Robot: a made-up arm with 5 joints.
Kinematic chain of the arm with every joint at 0, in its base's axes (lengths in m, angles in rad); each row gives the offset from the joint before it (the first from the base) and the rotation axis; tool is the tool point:
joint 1: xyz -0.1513 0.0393 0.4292 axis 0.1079 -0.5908 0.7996
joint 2: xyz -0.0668 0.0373 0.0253 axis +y
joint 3: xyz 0 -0.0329 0.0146 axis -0.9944 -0.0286 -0.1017
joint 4: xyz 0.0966 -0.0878 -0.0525 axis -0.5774 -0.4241 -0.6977
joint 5: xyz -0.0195 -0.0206 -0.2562 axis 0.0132 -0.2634 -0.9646
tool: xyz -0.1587 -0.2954 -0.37
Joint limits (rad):
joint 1: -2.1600..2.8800
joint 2: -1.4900..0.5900
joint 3: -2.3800..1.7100
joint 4: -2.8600..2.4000
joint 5: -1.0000..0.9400
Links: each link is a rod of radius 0.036 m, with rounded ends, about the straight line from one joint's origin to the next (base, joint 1, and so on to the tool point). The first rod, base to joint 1, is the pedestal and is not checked.
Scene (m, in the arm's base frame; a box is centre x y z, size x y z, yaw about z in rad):
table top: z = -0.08
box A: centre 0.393 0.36 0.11 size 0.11 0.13 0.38 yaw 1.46
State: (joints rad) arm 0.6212 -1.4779 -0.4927 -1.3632 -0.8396
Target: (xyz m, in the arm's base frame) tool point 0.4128 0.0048 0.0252
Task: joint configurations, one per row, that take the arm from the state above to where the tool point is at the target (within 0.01 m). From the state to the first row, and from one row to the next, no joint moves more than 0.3 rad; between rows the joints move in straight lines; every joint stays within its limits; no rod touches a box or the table.
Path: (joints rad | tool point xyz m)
1: 0.6026 -1.4062 -0.4220 -1.1053 -0.7317 | 0.3057 0.5312 0.4564
2: 0.5841 -1.3344 -0.3514 -0.8474 -0.6238 | 0.4128 0.4274 0.4614
3: 0.5655 -1.2627 -0.2807 -0.5895 -0.5159 | 0.4969 0.2977 0.4347
4: 0.5470 -1.1909 -0.2101 -0.3316 -0.4080 | 0.5472 0.1541 0.3842
5: 0.5284 -1.1192 -0.1394 -0.0737 -0.3001 | 0.5596 0.0081 0.3204
6: 0.4261 -1.0368 -0.1167 -0.3077 -0.4194 | 0.5332 -0.0032 0.2306
7: 0.3238 -0.9544 -0.0939 -0.5417 -0.5388 | 0.4866 -0.0039 0.1309
8: 0.2215 -0.8720 -0.0712 -0.7756 -0.6582 | 0.4128 0.0048 0.0253

